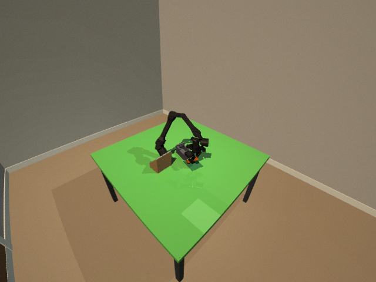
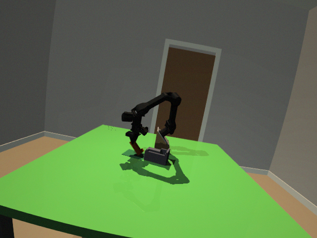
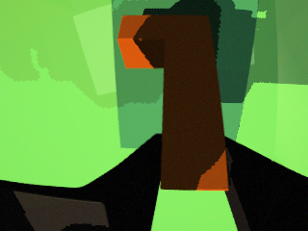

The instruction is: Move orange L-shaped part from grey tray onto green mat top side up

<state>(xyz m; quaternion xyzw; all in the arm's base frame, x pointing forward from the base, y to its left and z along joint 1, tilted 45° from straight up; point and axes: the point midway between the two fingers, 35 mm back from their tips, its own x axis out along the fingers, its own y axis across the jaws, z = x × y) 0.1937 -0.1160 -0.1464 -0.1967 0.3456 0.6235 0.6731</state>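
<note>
The orange L-shaped part is 4 cm to the left of my gripper tip, 3 cm below it and 1 cm behind it. Round my gripper tip: dark green mat 9 cm below, 2 cm to the left, 1 cm ahead.
</note>
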